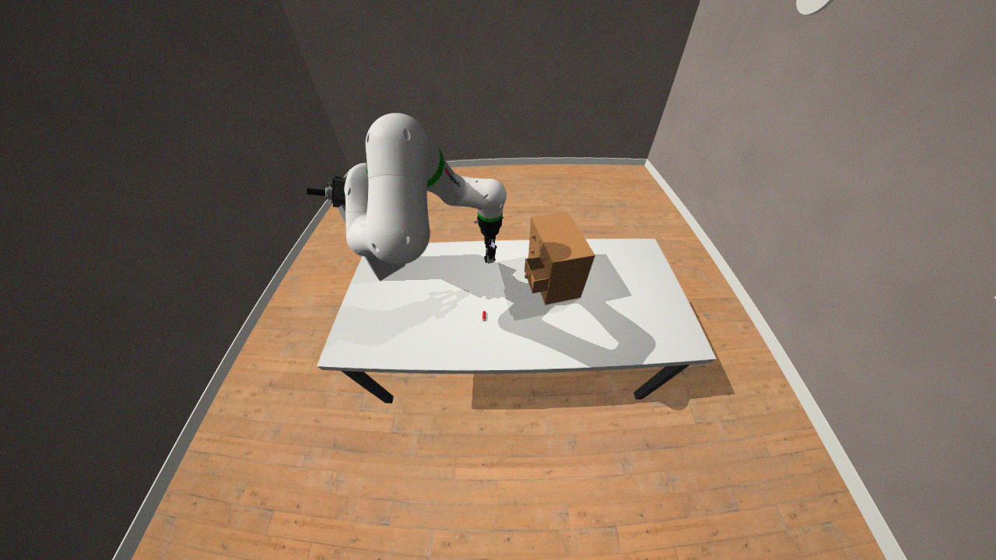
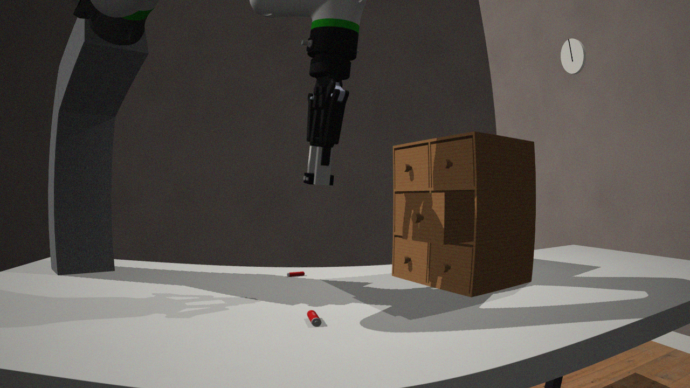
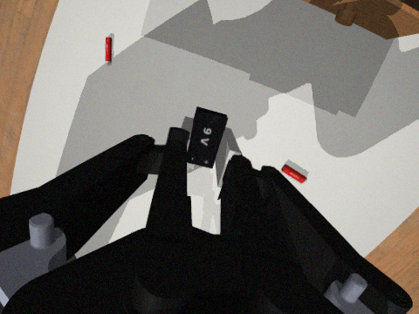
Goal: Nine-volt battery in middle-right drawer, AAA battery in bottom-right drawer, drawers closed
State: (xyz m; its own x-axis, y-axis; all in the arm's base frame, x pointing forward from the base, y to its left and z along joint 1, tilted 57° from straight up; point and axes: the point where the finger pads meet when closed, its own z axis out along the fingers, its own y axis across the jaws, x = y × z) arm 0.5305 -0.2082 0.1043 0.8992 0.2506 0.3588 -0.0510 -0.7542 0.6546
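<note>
My gripper is now 20 mm above the black nine-volt battery, 10 mm to the right of it and 10 mm past it. The rest, counted from my hand: red AAA battery: 240 mm below, 220 mm to the left, 70 mm ahead.
</note>
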